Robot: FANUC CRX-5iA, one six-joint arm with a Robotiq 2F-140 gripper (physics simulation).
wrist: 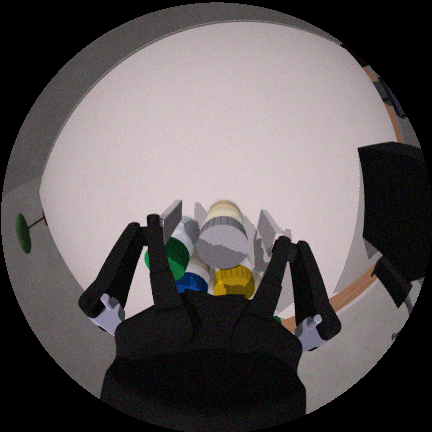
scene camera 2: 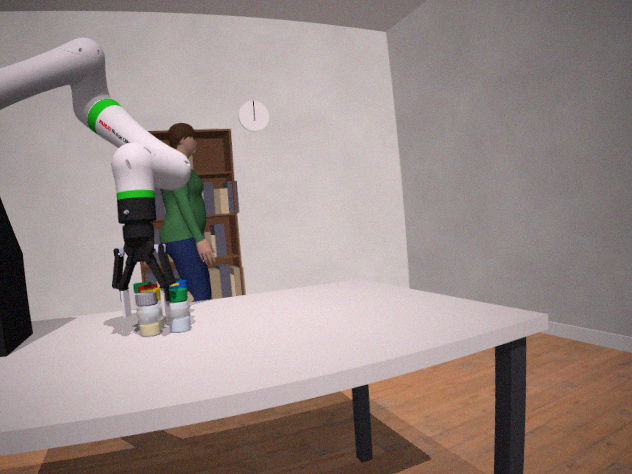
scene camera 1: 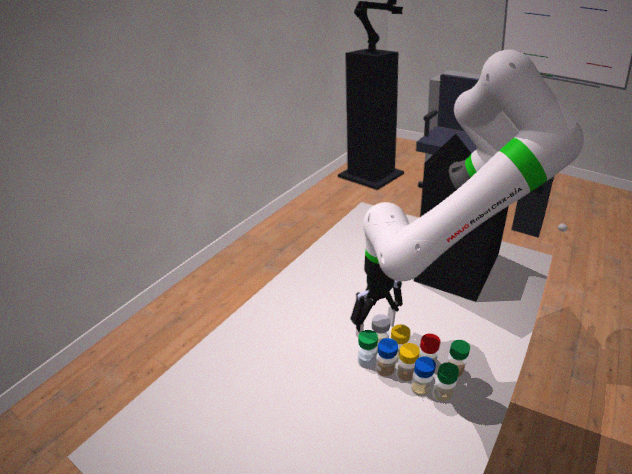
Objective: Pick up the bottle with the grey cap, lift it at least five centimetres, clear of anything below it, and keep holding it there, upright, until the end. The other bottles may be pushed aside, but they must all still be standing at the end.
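Places are measured from the arm's base along level axes (x ahead, y left, z up), in centimetres.
Pixels of known places: gripper, fingertip midpoint: [wrist: 220,213] [scene camera 2: 146,315] [scene camera 1: 374,330]; arm's base at its link origin: [scene camera 1: 464,182].
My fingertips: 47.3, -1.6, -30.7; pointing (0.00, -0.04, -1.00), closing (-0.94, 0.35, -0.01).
Ahead of a thing's pixels: the offset from my fingertips to its top centre, as dx, dy, dz. Level surfaces: height alone.
The bottle with the grey cap {+0.1, +2.0, +5.3} [scene camera 1: 380,322] [scene camera 2: 147,299] [wrist: 222,245] stands upright on the table at one end of the bottle group. My gripper [scene camera 1: 376,322] [scene camera 2: 146,303] [wrist: 220,213] points down and is open, with one finger pad on each side of this bottle at about cap height. In the wrist view there is a gap between each pad and the cap. One pad is on the side of the neighbouring green-capped bottle {+7.5, +2.9, +5.3} [scene camera 1: 367,340] [scene camera 2: 178,308] [wrist: 175,255], close to it; whether they touch I cannot tell.
A yellow-capped bottle {+0.2, +8.8, +5.3} [scene camera 1: 400,333] [wrist: 234,282] and a blue-capped bottle {+6.9, +9.1, +5.3} [scene camera 1: 387,349] [wrist: 193,284] stand close behind. Farther along stand a second yellow {+4.8, +14.8, +5.3} [scene camera 1: 408,353], a red {-1.7, +17.4, +5.3} [scene camera 1: 430,343], a second blue {+6.5, +20.8, +5.3} [scene camera 1: 424,366] and two more green-capped bottles. The white table {dz -5.2} [scene camera 1: 255,382] [scene camera 2: 331,336] [wrist: 215,110] carries them.
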